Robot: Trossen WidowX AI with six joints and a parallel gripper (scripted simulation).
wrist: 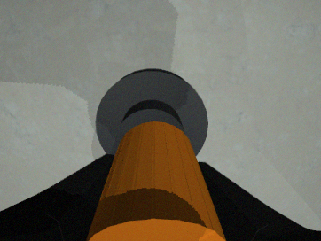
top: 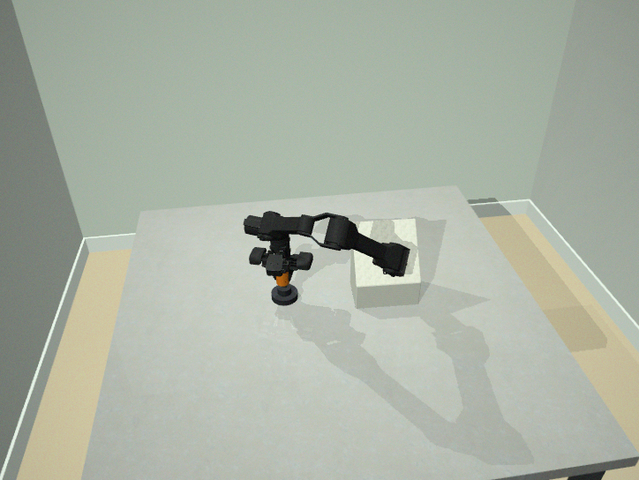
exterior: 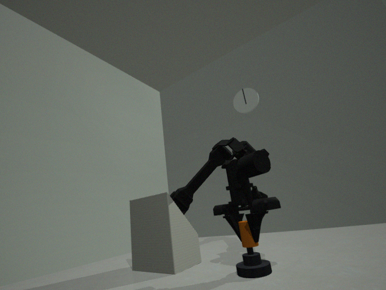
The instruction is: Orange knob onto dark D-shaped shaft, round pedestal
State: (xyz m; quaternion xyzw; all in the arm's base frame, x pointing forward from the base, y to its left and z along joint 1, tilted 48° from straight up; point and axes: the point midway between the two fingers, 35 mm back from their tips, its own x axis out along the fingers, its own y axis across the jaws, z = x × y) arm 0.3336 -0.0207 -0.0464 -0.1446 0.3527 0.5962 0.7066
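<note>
My gripper tip is now 40 mm above the dark pedestal. The rest, counted from my gripper tip: orange knob: 20 mm above.
</note>
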